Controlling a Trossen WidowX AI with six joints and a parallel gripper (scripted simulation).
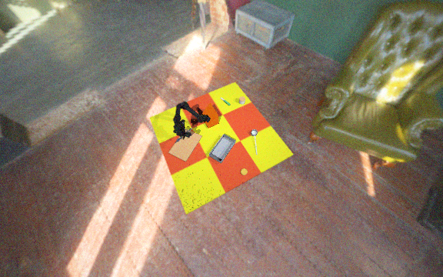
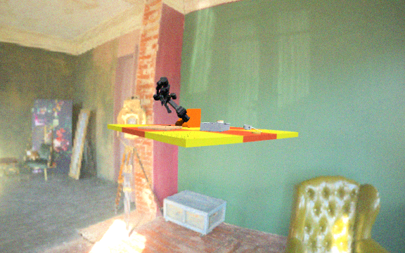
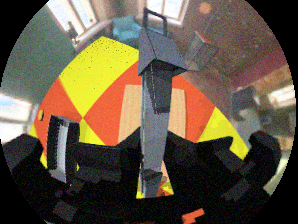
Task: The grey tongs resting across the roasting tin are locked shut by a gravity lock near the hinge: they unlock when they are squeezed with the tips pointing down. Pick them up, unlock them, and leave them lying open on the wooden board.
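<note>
My gripper tip is now 17 cm above the wooden board, 3 cm past it and 1 cm to the right of it. Round my gripper tip: roasting tin (33 cm to the left, 27 cm ahead, 15 cm below).
</note>
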